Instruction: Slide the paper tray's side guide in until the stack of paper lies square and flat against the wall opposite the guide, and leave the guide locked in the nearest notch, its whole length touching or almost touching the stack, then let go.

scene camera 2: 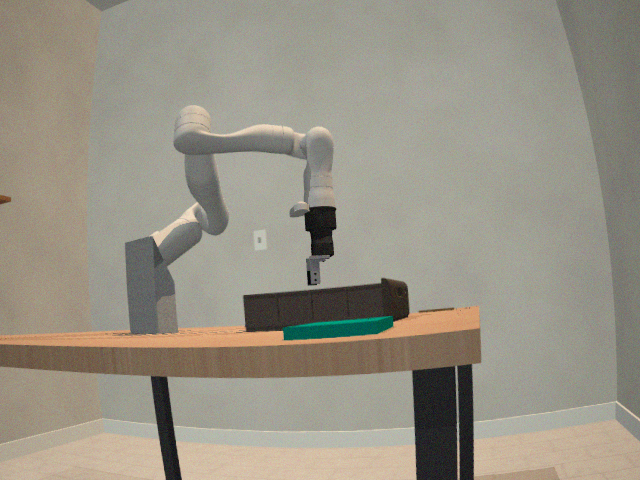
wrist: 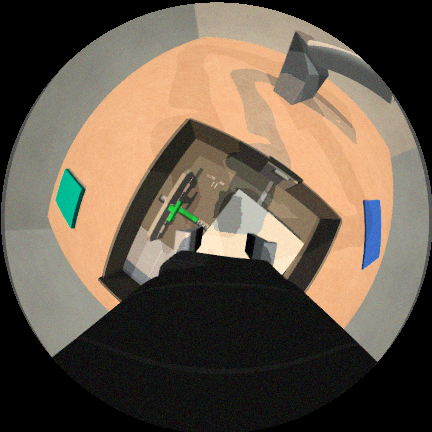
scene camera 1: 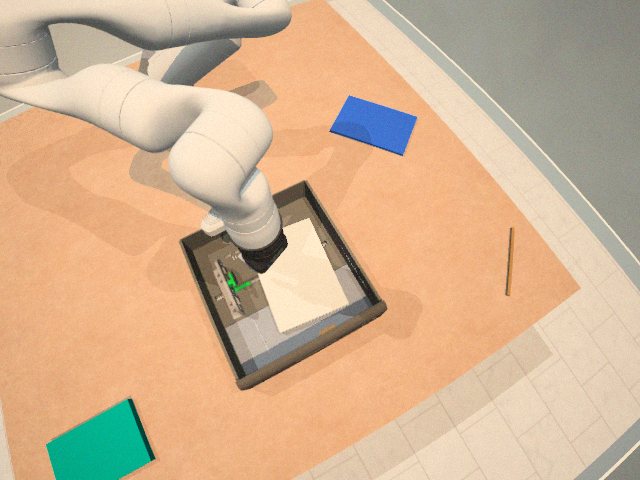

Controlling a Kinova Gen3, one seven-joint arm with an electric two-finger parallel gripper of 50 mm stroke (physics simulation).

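Pixels of known places: gripper, between the fingertips: (scene camera 2: pixel 314 284) (wrist: pixel 223 239); arm's base, origin of its link: (scene camera 2: pixel 148 260) (scene camera 1: pixel 165 80).
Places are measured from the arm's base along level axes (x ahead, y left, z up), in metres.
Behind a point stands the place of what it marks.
The dark paper tray (scene camera 1: pixel 310 350) @[y 0.070, x 0.656, z -0.112 m] (scene camera 2: pixel 330 304) @[y -0.078, x 0.540, z -0.152 m] (wrist: pixel 131 217) @[y -0.077, x 0.522, z -0.138 m] sits on the table. The cream paper stack (scene camera 1: pixel 310 284) @[y 0.124, x 0.531, z -0.161 m] (wrist: pixel 275 232) @[y 0.125, x 0.406, z -0.161 m] lies inside, apart from the wall opposite the guide and looking slightly turned to it. The side guide (scene camera 1: pixel 225 291) @[y -0.048, x 0.466, z -0.179 m] (wrist: pixel 167 202) @[y -0.031, x 0.464, z -0.122 m], a beige-grey upright strip, stands well apart from the stack, with bare tray floor between. Its green latch piece (scene camera 1: pixel 242 285) @[y -0.010, x 0.465, z -0.187 m] (wrist: pixel 187 215) @[y -0.010, x 0.469, z -0.187 m] points toward the stack. My gripper (scene camera 2: pixel 313 283) @[y 0.056, x 0.457, z -0.099 m] (wrist: pixel 223 239) @[y 0.056, x 0.457, z -0.099 m] is open and empty above the tray, over the stack's guide-side edge. Its fingertips are hidden in scene camera 1.
A green slab (scene camera 1: pixel 103 441) @[y -0.384, x 0.654, z -0.183 m] (scene camera 2: pixel 338 328) @[y -0.502, x 0.693, z -0.189 m] (wrist: pixel 70 198) @[y -0.355, x 0.653, z -0.183 m] and a blue slab (scene camera 1: pixel 374 125) @[y 0.469, x 0.188, z -0.193 m] (wrist: pixel 372 232) @[y 0.460, x 0.191, z -0.193 m] lie on the table outside the tray. A thin brown stick (scene camera 1: pixel 510 261) @[y 0.570, x 0.674, z -0.195 m] lies beyond the tray. The tray walls rise around the guide and stack. A grey metal piece (wrist: pixel 282 172) @[y 0.074, x 0.331, z -0.130 m] sits at one tray wall.
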